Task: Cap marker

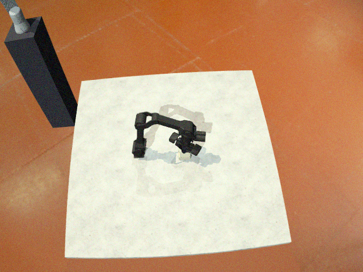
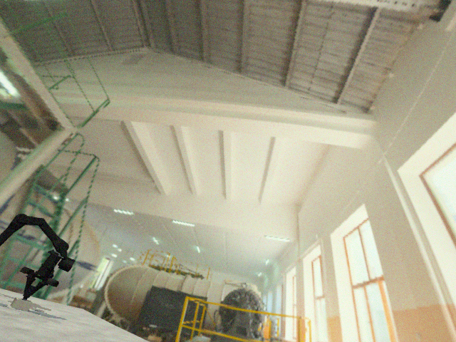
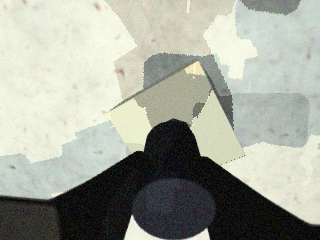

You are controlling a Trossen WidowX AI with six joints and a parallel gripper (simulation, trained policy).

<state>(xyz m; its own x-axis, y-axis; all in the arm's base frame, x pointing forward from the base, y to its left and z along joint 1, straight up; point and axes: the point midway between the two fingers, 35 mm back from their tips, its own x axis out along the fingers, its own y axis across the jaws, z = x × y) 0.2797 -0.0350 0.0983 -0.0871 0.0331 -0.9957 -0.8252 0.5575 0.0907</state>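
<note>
The dark cap is 10 mm above my gripper tip. Also, from my gripper tip: holder block: 50 mm below.
</note>
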